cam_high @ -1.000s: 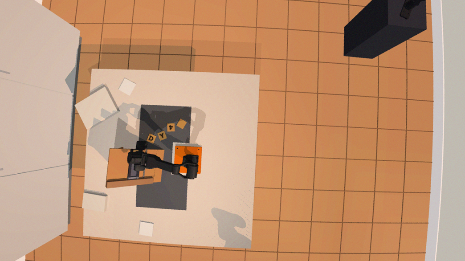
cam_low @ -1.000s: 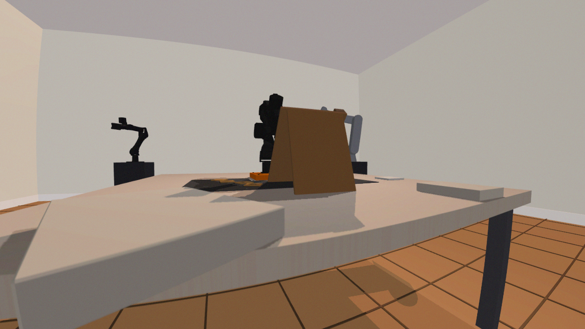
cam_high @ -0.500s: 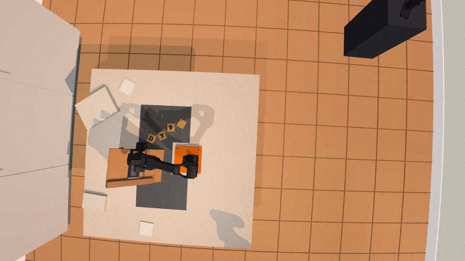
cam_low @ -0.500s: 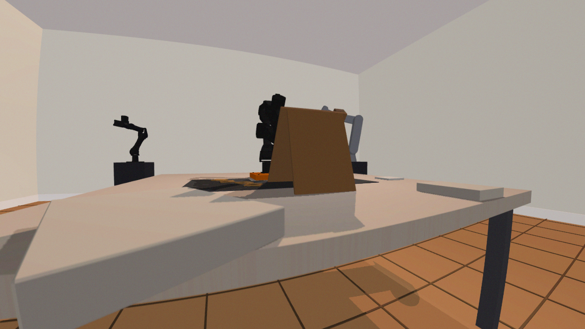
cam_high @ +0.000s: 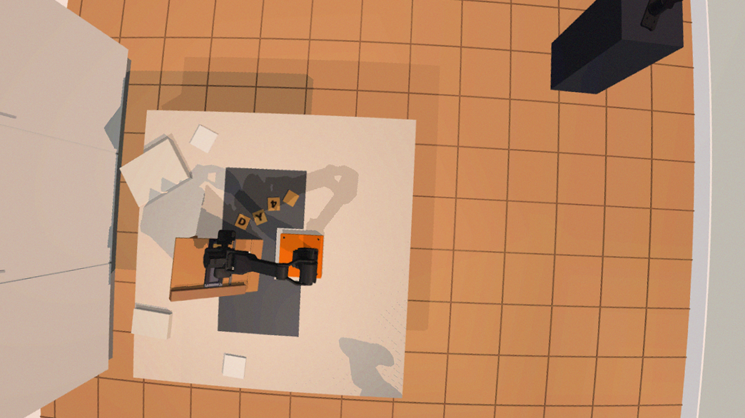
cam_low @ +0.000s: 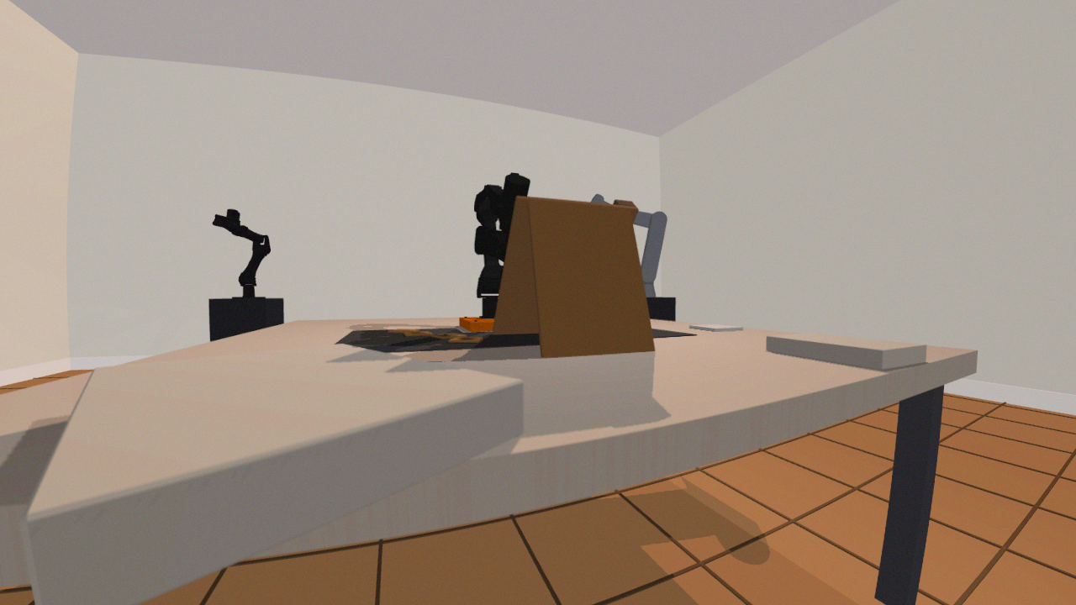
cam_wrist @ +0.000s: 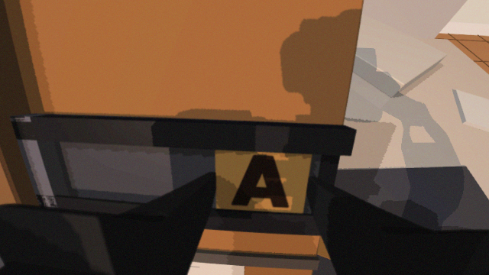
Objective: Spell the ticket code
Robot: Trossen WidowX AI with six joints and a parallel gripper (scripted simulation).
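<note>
My gripper tip is 6 cm past the white ticket, 5 cm to the right of it and 8 cm above it. The rest, counted from my gripper tip: tile marked d: 3 cm behind, 12 cm to the right, 15 cm below; tile marked y: 11 cm behind, 14 cm to the right, 15 cm below; blank tile: 25 cm behind, 24 cm to the right, 15 cm below.
</note>
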